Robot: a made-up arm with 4 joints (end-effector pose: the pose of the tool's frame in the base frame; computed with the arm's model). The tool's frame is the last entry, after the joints.
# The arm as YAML. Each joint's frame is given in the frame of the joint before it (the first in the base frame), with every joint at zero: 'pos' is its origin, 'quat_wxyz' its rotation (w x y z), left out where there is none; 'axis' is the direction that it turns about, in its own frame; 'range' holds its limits. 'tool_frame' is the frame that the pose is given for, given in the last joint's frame.
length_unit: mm
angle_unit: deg
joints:
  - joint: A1
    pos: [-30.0, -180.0, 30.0]
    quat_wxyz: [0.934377, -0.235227, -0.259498, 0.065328]
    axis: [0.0, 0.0, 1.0]
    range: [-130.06, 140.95]
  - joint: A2
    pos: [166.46, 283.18, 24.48]
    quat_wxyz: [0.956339, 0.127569, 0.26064, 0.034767]
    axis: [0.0, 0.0, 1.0]
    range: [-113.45, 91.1]
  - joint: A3
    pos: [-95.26, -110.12, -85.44]
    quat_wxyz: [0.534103, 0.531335, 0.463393, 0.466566]
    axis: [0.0, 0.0, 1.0]
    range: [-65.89, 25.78]
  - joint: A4
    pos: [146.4, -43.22, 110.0]
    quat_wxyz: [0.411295, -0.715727, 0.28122, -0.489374]
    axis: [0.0, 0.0, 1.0]
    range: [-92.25, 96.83]
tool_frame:
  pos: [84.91, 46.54, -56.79]
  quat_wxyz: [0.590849, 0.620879, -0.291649, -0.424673]
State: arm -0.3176 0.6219 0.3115 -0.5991
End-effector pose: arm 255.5 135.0 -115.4 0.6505 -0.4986 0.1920
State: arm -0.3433 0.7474 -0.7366 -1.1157
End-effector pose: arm 349.8 26.6 -156.6 -0.0700 -1.1761 0.6741
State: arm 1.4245 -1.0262 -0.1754 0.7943
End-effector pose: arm -241.0 -269.0 -252.7 -1.0931 0.6552 -0.0959
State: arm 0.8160 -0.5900 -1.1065 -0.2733
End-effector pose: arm -37.0 -231.5 -221.3 -1.4731 -0.2230 0.3070
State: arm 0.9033 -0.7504 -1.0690 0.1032
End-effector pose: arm -107.9 -254.6 -209.3 -1.5766 0.0691 -0.0571
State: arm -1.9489 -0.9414 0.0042 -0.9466
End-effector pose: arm 219.6 -389.8 57.7 0.1258 -0.9348 -2.9417
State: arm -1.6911 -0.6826 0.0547 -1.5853
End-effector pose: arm 221.6 -369.8 97.7 -0.5624 -1.6492 -2.5428
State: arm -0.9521 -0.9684 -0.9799 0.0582
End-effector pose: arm 155.9 -36.3 -133.4 -0.1142 0.5042 -1.6494
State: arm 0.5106 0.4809 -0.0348 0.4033
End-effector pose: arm -35.5 -5.1 -304.3 -0.5012 0.7244 0.8209
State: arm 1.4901 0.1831 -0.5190 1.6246
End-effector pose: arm -161.4 -237.5 -189.2 -2.4300 1.2978 0.3504
